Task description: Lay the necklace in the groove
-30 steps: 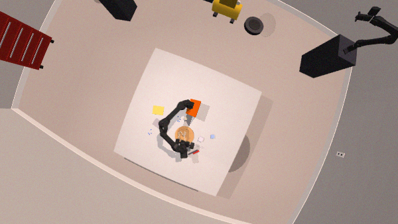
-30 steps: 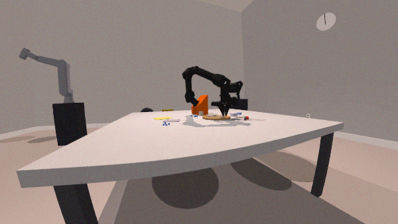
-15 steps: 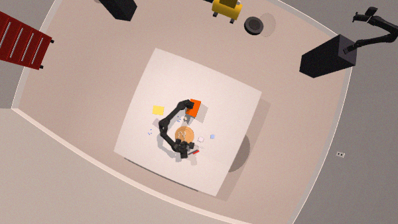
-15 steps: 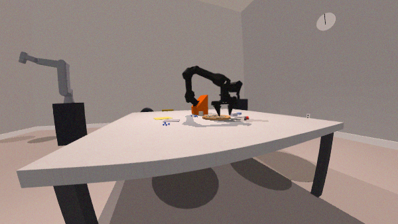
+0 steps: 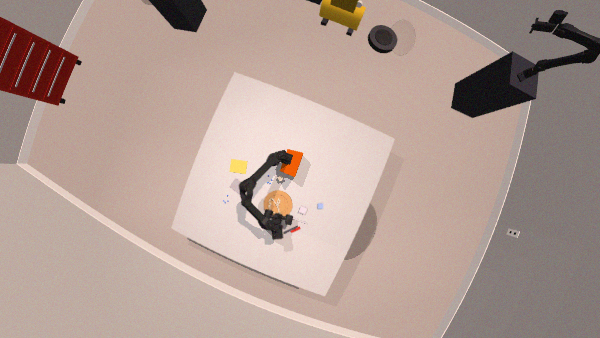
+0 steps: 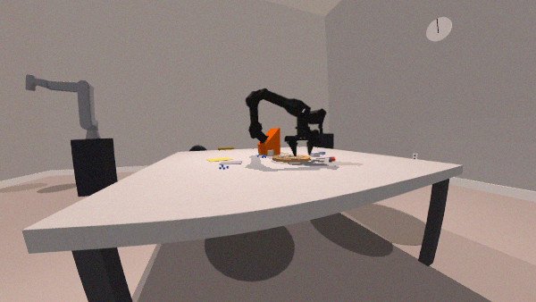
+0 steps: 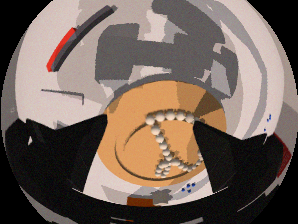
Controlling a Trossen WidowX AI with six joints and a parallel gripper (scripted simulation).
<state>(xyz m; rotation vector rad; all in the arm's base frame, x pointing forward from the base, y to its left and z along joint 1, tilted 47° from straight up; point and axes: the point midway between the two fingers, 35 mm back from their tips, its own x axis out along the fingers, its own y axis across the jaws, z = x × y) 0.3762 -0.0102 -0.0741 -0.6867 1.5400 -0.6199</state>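
The round tan bead board is 6 cm behind my gripper tip, 3 cm to the right of it and 1 cm below it. The rest, counted from my gripper tip: tool 12 cm to the left, 8 cm ahead, 2 cm below; white square 14 cm to the left, 8 cm behind, 1 cm below; pale blue cube 25 cm to the left, 14 cm behind, 1 cm below.
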